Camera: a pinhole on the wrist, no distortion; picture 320 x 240 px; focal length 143.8 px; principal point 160.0 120.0 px. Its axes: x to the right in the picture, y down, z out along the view. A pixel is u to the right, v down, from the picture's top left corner.
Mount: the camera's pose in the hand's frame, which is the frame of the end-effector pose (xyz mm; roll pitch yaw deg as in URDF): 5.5 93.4 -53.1 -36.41 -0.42 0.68
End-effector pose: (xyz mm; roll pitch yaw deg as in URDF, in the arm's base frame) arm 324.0 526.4 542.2 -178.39 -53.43 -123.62
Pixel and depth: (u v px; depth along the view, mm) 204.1 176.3 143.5
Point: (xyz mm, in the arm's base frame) 106.5 602.7 559.0
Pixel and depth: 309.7 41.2 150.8
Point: 121.1 428.7 598.9
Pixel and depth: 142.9 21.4 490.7
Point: 19.5 245.3 171.9
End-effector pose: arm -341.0 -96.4 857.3 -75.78 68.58 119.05
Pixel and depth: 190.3 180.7 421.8
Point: -421.3 -560.6 618.9
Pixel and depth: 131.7 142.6 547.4
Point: -534.5 -663.9 817.5
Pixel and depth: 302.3 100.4 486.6
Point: -717.1 -349.9 325.3
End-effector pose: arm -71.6 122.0 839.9 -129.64 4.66 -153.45
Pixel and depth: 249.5 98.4 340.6
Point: -221.9 12.4 464.6
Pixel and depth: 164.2 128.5 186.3
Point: -92.7 185.5 618.4
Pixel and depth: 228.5 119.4 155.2
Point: -154.8 150.4 644.7
